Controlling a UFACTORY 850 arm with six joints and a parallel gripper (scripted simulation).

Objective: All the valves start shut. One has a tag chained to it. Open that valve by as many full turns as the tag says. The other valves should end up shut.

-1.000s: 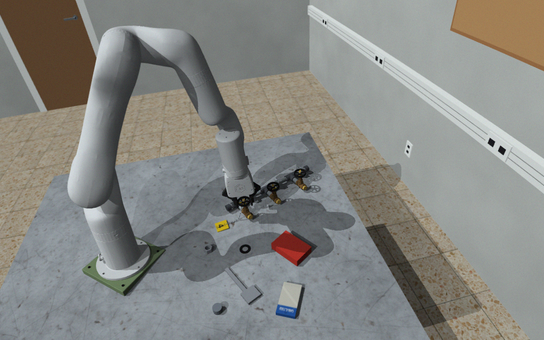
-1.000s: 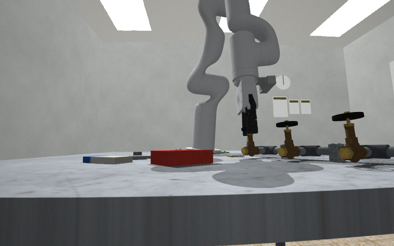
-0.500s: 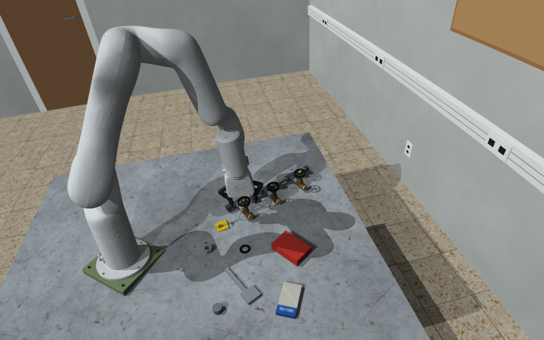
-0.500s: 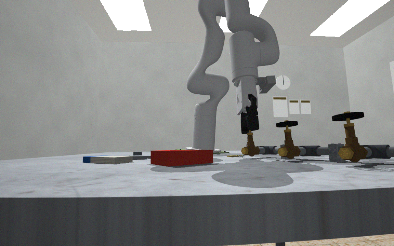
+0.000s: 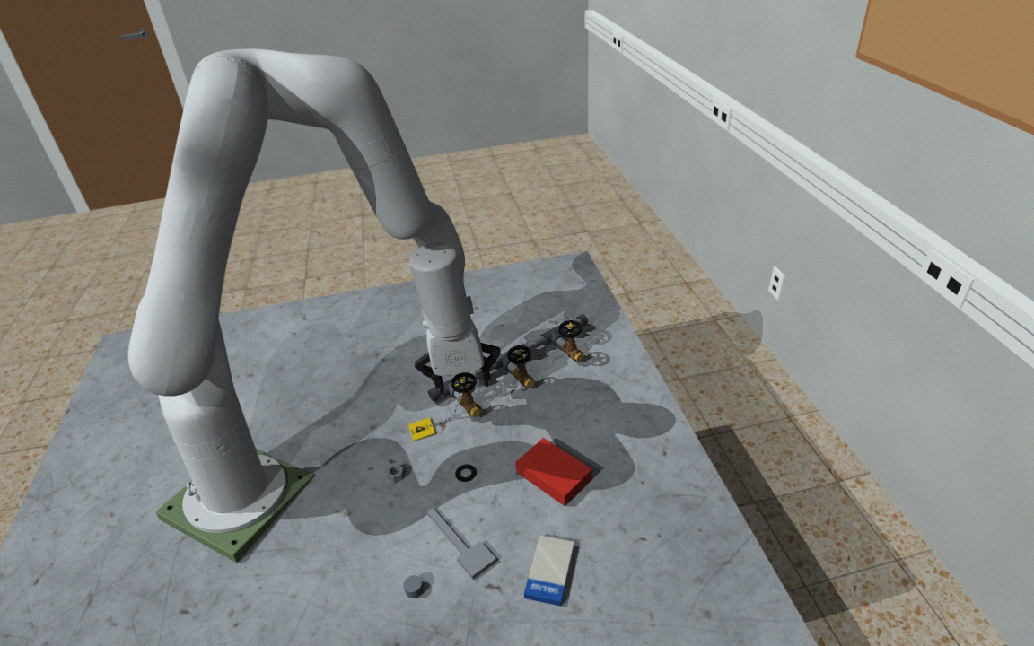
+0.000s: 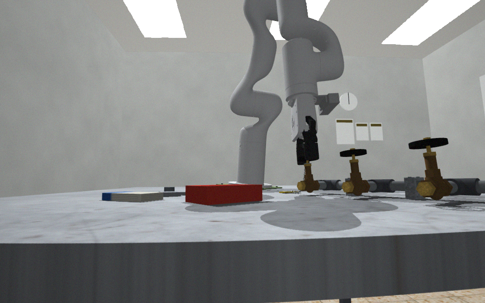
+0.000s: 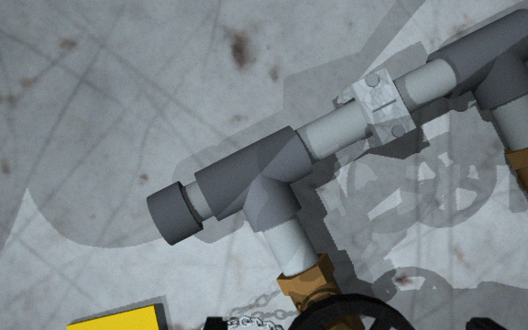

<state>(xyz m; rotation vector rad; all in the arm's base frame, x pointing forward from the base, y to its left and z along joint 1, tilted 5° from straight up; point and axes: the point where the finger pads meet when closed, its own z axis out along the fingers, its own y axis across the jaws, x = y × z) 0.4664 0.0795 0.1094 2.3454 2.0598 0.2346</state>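
Right now my hand is 90 mm past the yellow tag, 20 mm to the left of it and 90 mm above it. Also, from my hand: black washer (40 mm behind, 160 mm to the right, 90 mm below); then red block (130 mm ahead, 210 mm to the right, 80 mm below); then grey nut (170 mm behind, 120 mm to the right, 80 mm below).
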